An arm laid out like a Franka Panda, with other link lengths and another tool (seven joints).
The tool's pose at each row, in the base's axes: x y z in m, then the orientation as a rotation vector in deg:
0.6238 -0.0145 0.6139 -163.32 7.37 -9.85
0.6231 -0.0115 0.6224 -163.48 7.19 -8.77
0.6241 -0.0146 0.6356 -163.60 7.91 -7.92
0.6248 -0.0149 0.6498 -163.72 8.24 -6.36
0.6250 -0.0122 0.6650 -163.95 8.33 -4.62
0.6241 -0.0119 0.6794 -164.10 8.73 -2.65
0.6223 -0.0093 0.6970 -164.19 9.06 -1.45
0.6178 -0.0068 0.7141 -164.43 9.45 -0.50
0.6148 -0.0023 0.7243 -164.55 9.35 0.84
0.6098 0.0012 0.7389 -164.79 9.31 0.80
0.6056 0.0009 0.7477 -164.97 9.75 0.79
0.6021 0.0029 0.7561 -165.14 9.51 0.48
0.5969 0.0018 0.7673 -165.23 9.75 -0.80
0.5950 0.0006 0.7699 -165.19 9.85 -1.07
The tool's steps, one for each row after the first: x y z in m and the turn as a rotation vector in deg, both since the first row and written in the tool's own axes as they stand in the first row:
-0.0001 -0.0052 -0.0074 -0.12 -0.76 -0.03
0.0026 -0.0061 -0.0207 -0.29 -1.27 0.54
0.0048 -0.0099 -0.0342 -0.42 -2.30 0.91
0.0063 -0.0168 -0.0479 -0.66 -3.48 1.12
0.0069 -0.0211 -0.0617 -0.87 -4.79 1.57
0.0067 -0.0284 -0.0780 -1.01 -5.57 1.91
0.0038 -0.0354 -0.0942 -1.31 -6.17 2.24
0.0014 -0.0424 -0.1031 -1.46 -7.09 2.29
-0.0024 -0.0495 -0.1167 -1.70 -7.06 2.24
-0.0056 -0.0514 -0.1257 -1.91 -7.01 2.52
-0.0084 -0.0555 -0.1336 -2.05 -6.81 2.31
-0.0122 -0.0572 -0.1453 -2.12 -5.92 2.34
-0.0137 -0.0567 -0.1483 -2.09 -5.72 2.38

